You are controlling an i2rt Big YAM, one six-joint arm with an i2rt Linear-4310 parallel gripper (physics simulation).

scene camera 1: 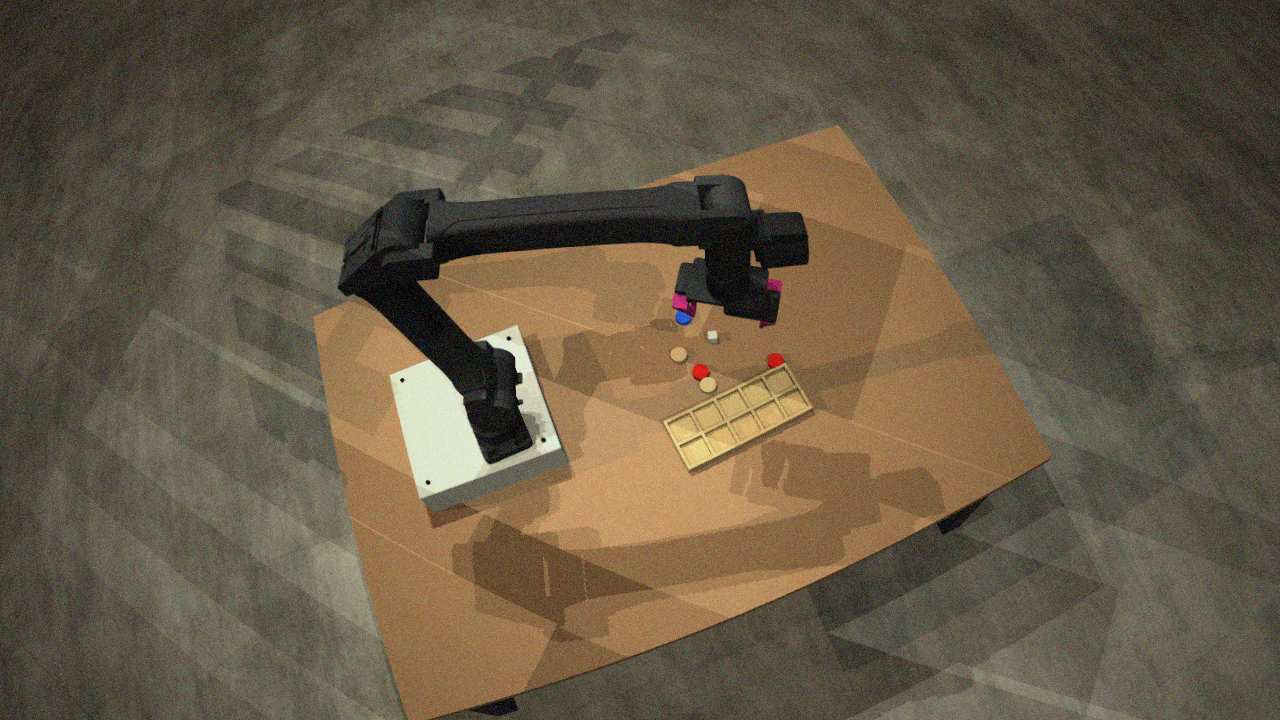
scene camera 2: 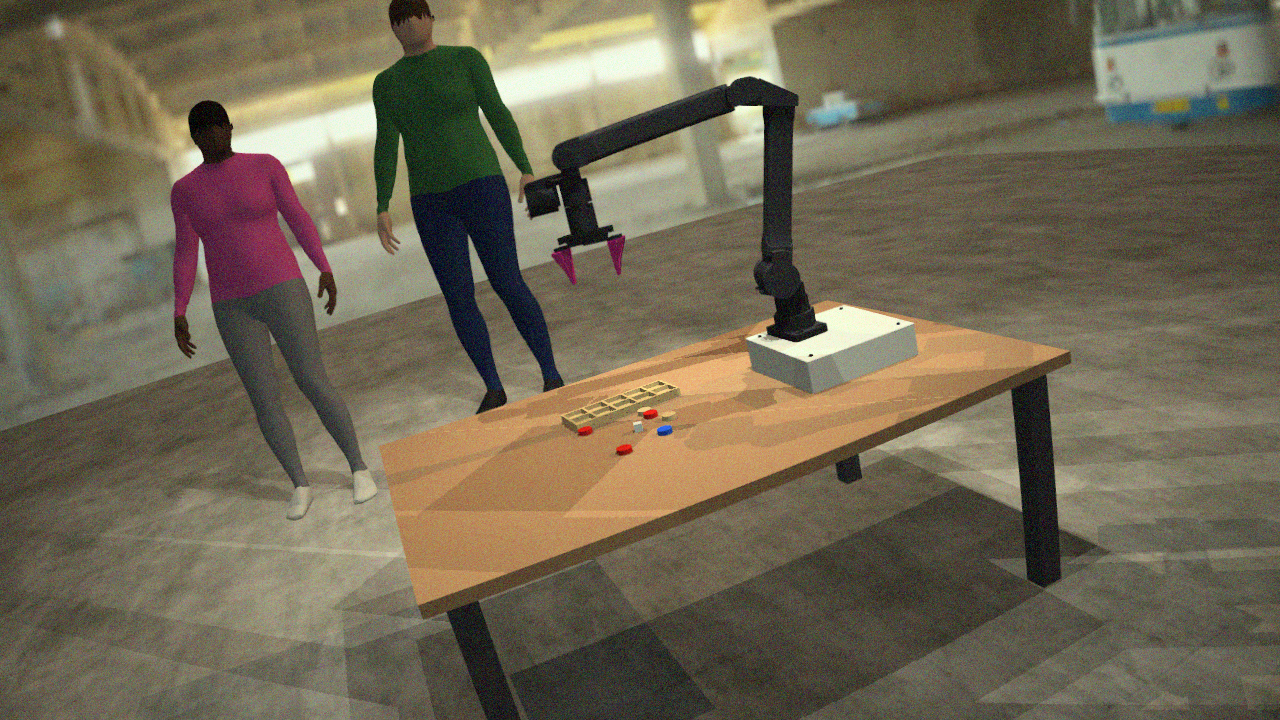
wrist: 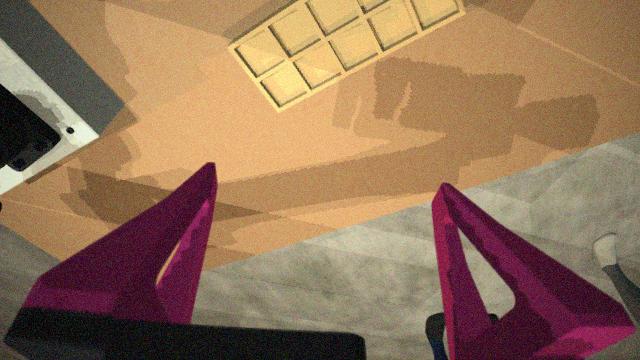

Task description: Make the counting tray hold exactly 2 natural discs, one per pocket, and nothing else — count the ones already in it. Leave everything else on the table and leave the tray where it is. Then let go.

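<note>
The counting tray point(scene camera 1: 751, 439) point(scene camera 2: 608, 417) point(wrist: 288, 59) is a pale wooden grid with two rows of pockets; its pockets look empty in scene camera 1, and part of it shows in the wrist view. One natural disc point(scene camera 1: 708, 384) point(scene camera 2: 645, 411) lies on the table close beside the tray's long side. Another natural disc point(scene camera 1: 678, 354) point(scene camera 2: 668, 415) lies a little farther from the tray. No disc shows in the wrist view. My gripper point(scene camera 1: 726, 308) point(scene camera 2: 597, 278) point(wrist: 330, 183) is open with magenta fingers, empty, high above the table.
A red disc point(scene camera 1: 700, 371) point(scene camera 2: 650, 413) lies against or very near the nearer natural disc. Another red disc point(scene camera 1: 775, 360) point(scene camera 2: 585, 430) lies by the tray's far end. A third red disc point(scene camera 2: 623, 449), a blue disc point(scene camera 1: 683, 317) point(scene camera 2: 665, 430) and a white cube point(scene camera 1: 712, 336) point(scene camera 2: 637, 427) lie farther out.
</note>
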